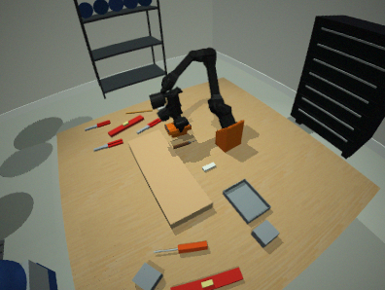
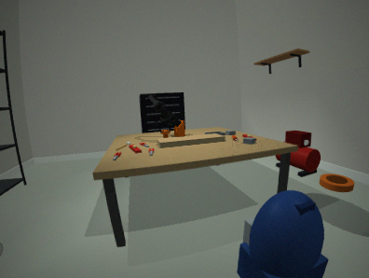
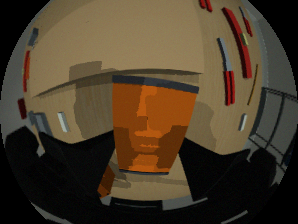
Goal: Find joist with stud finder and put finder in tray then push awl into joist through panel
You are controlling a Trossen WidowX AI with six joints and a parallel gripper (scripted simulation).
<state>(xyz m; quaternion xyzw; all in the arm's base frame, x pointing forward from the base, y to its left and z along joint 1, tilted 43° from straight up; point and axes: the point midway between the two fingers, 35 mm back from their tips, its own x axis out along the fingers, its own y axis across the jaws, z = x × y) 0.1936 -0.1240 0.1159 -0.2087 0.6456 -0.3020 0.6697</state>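
The awl lies 10 mm behind my gripper tip, 60 mm to the left of it and 70 mm below it. Round my gripper tip: indicator window (30 mm behind, 40 mm below); orange stud finder (10 mm behind, 20 mm below); grey tray (50 mm behind, 490 mm to the left, 60 mm below).
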